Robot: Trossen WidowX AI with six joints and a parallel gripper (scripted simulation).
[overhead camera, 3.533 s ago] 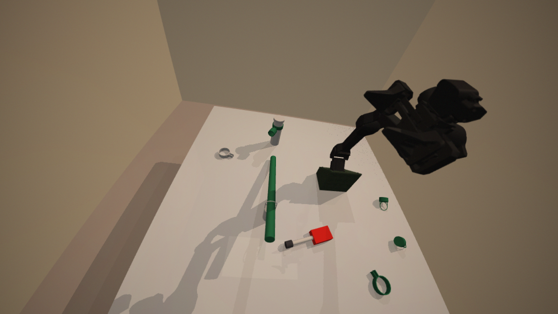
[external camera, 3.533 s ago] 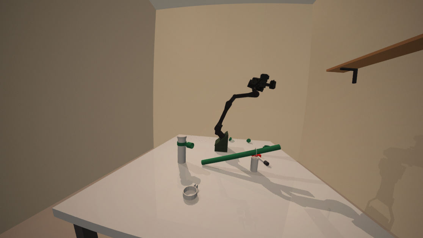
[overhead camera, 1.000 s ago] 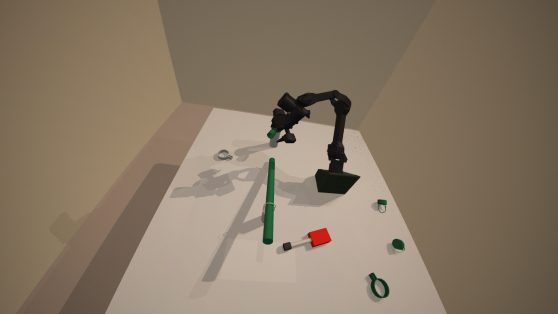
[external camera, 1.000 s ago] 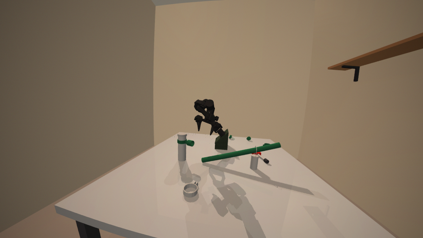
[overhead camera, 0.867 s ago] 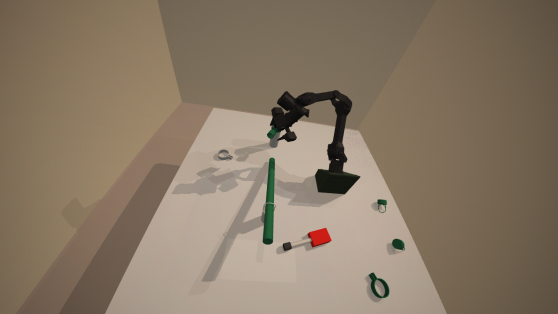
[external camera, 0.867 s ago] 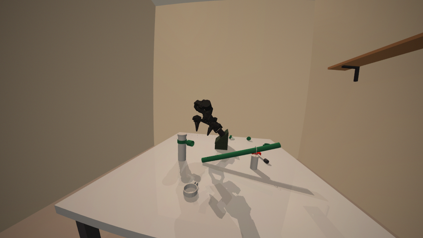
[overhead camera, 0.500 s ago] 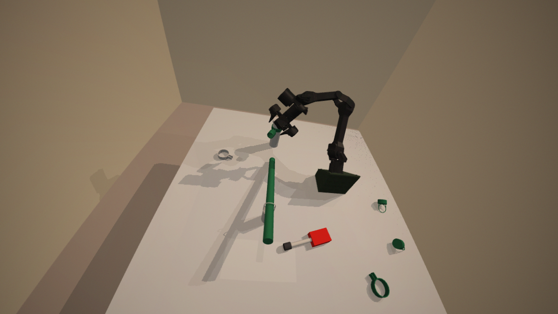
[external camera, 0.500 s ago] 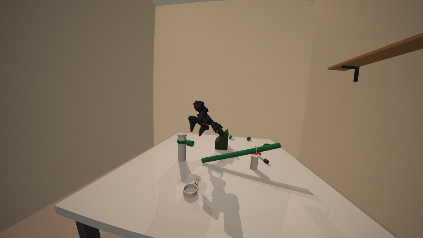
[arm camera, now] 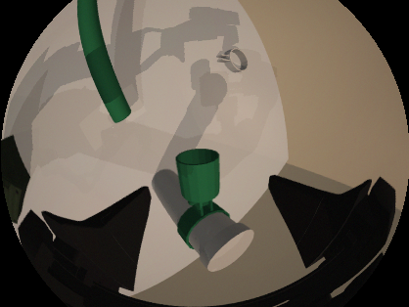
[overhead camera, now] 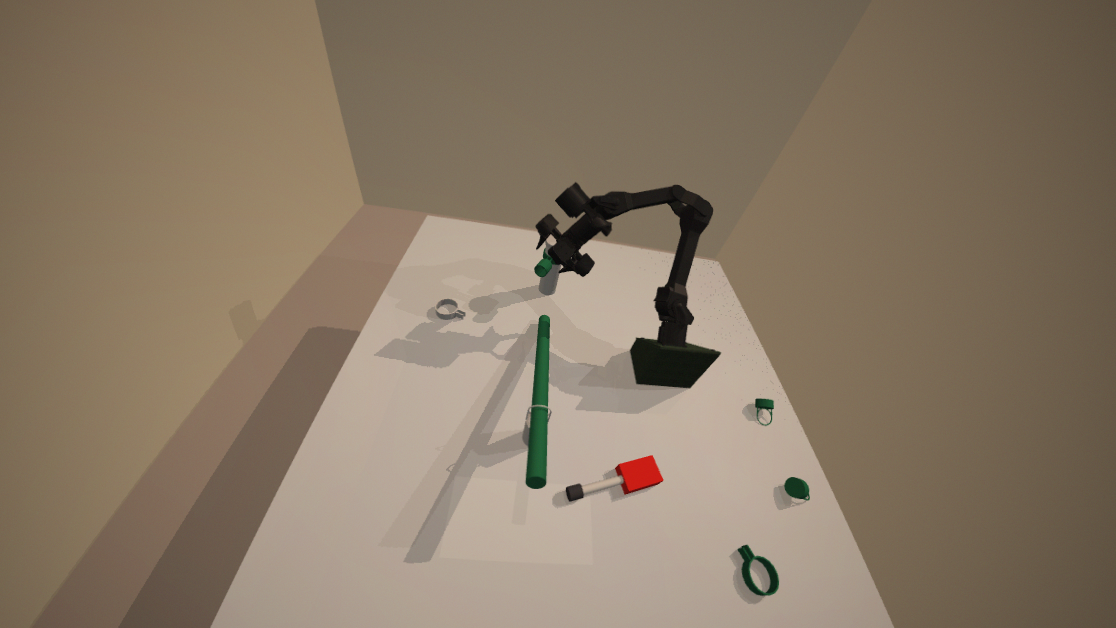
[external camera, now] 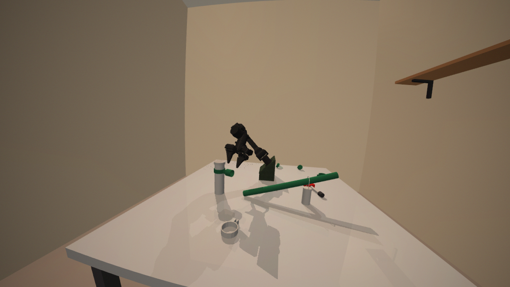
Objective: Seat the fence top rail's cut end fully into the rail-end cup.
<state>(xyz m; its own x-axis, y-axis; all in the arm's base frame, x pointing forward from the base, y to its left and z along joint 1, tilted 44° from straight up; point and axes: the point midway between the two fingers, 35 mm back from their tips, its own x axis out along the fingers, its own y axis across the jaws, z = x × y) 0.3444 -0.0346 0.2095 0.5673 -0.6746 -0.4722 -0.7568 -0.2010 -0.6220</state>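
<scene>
Right now the green rail-end cup is 4 cm below my gripper tip, 3 cm to the right of it and 1 cm ahead of it. The rest, counted from my gripper tip: red-headed mallet: 52 cm to the left, 23 cm behind, 18 cm below; then short grey post: 44 cm to the left, 9 cm below, 5 cm behind.
</scene>
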